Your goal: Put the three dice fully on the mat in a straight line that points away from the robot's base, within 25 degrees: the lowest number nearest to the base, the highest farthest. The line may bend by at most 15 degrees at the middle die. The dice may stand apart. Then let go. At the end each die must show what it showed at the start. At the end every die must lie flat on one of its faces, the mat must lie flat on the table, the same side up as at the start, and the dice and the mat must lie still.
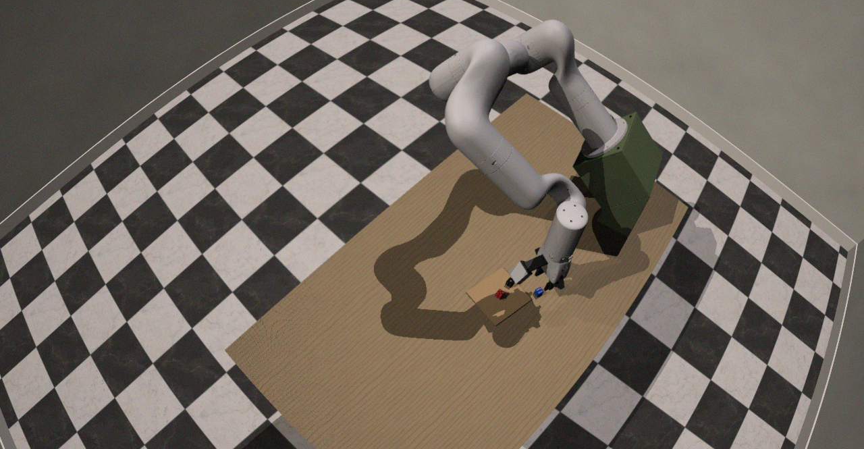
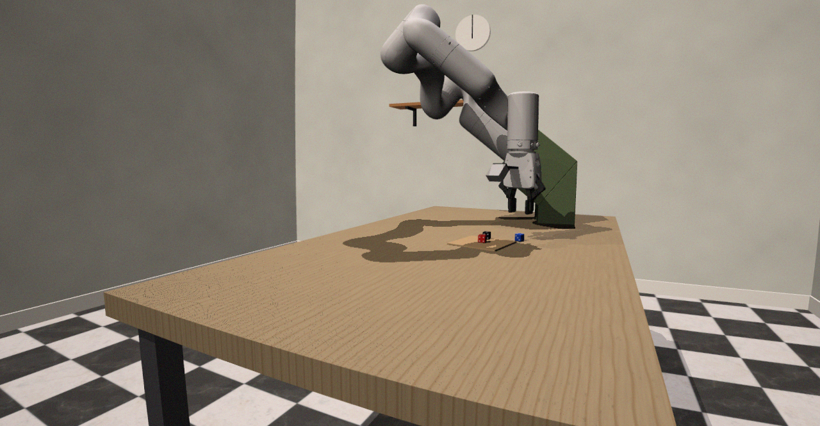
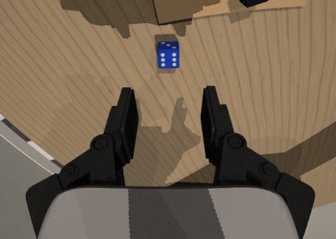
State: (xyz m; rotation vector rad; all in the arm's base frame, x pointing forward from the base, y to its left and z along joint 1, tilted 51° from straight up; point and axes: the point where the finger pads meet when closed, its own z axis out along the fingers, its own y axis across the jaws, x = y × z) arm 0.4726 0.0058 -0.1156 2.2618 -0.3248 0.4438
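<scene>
The blue die lies 90 mm below my hand. Round my hand: tan mat 80 mm ahead, 90 mm to the right, 100 mm below; then red die 80 mm ahead, 90 mm to the right, 80 mm below; then black die 30 mm ahead, 90 mm to the right, 80 mm below.
</scene>
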